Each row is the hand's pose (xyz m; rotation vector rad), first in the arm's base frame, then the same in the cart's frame.
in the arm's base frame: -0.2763 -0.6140 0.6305 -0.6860 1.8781 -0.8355
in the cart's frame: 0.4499 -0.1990 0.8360 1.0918 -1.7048 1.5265
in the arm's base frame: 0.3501 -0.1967 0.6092 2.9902 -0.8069 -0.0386
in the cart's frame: 0.5830 -0.5556 0.1863 1.2871 -0.9063 -0.8598
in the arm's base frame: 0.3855 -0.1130 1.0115 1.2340 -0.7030 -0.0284
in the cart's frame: 0.9451 -0.3828 0.0909 -0.1722 0.0647 -0.6411
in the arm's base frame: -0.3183 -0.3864 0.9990 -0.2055 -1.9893 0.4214
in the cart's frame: 0.7247 0.0796 0.6458 -0.9175 -0.3847 0.9778
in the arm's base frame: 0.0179 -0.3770 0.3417 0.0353 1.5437 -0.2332
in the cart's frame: 0.2514 -0.4673 0.4972 -0.6867 2.2642 -1.7471
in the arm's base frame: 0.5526 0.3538 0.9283 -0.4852 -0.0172 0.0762
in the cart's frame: 0.8415 -0.3702 -0.4008 -1.4864 1.3398 -0.1837
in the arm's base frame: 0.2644 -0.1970 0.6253 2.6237 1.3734 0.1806
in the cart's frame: 0.5658 -0.4789 0.2240 1.8261 0.4635 -1.7667
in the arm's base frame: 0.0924 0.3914 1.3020 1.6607 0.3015 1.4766
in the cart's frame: 1.0021 0.1777 -0.2368 1.2389 0.9787 -0.2425
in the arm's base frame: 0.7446 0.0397 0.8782 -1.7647 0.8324 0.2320
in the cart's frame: 0.9283 -0.6721 -0.2024 1.8228 -2.1153 -0.3967
